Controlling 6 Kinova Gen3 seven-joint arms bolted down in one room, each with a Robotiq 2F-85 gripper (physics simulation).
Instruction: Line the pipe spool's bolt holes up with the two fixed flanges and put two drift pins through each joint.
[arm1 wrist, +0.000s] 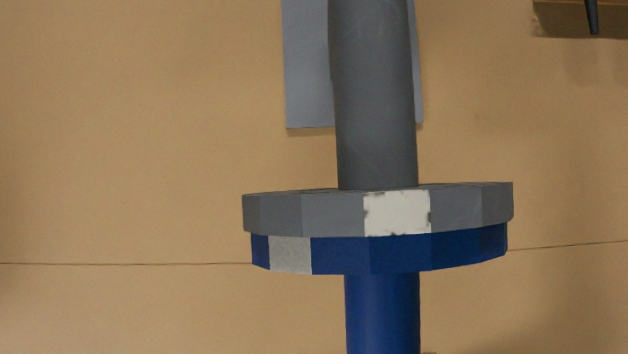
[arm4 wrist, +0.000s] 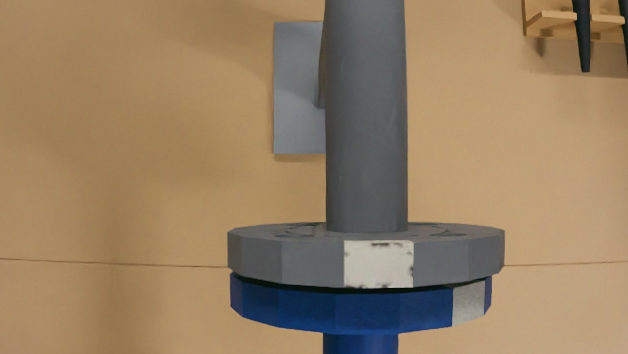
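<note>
In the arm1 wrist view a fixed grey flange (arm1 wrist: 330, 215) on its grey pipe (arm1 wrist: 375, 100) meets the spool's blue flange (arm1 wrist: 340, 255). The grey rim's white mark (arm1 wrist: 397, 212) is near the middle; the blue rim's pale mark (arm1 wrist: 290, 255) is left of it. In the arm4 wrist view the other grey flange (arm4 wrist: 310, 262) has a white mark (arm4 wrist: 378, 264); the blue flange (arm4 wrist: 367, 310) below has its pale mark (arm4 wrist: 468, 302) to the right. A dark gap shows between them. Bolt holes are mostly hidden. Black drift pins (arm1 wrist: 592, 17) (arm4 wrist: 583, 40) stand top right. No gripper fingers show.
A flat grey plate (arm1 wrist: 307, 75) (arm4 wrist: 297, 100) lies behind each grey pipe. A wooden pin rack (arm4 wrist: 555, 18) is at the top right, partly cut off. The spool's blue pipe (arm1 wrist: 382, 315) (arm4 wrist: 360, 344) runs down out of both views.
</note>
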